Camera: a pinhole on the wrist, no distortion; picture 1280 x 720 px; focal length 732.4 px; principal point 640.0 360.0 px. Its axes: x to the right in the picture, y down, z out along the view. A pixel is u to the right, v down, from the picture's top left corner.
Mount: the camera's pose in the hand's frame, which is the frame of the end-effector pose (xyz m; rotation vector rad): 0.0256 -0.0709 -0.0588 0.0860 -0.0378 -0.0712
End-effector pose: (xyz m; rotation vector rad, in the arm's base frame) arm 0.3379 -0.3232 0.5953 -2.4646 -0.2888 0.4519
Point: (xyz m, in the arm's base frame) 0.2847 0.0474 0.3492
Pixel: 834 311
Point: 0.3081 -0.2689 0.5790
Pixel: 434 643
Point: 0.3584 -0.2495 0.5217
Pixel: outside the picture
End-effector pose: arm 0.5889 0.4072 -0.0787 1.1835 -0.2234 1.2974
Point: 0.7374 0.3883 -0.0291
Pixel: 887 348
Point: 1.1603 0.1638 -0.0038
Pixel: 785 24
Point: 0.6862 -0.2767 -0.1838
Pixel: 58 450
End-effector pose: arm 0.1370 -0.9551 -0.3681 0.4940 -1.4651 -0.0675
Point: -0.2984 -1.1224 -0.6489
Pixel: 281 298
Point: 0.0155 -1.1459 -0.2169
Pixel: 1203 412
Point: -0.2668 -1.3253 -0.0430
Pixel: 1144 400
